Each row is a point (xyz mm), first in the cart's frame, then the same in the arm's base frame.
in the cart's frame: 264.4 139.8 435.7
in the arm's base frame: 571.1 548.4 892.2
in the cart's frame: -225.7 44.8 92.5
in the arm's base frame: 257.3 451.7 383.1
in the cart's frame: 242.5 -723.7 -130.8
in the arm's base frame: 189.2 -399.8 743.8
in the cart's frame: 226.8 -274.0 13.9
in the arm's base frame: 412.9 13.6 693.6
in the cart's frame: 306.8 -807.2 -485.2
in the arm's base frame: 289.4 -695.4 545.6
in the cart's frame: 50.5 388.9 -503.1
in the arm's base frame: 847.6 239.6 -11.9
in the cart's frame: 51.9 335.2 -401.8
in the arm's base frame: 785.4 261.6 81.9
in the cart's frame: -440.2 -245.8 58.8
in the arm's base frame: -68.5 301.6 329.0
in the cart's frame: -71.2 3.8 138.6
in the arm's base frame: 330.7 394.3 520.9
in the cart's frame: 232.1 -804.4 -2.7
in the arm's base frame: 93.7 -376.6 859.5
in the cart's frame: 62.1 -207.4 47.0
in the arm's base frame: 324.4 140.5 600.3
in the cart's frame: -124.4 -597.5 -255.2
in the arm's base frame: 36.9 -251.9 395.9
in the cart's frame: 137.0 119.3 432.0
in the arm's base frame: 466.8 577.6 822.0
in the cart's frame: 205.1 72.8 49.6
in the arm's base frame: 600.9 290.2 593.0
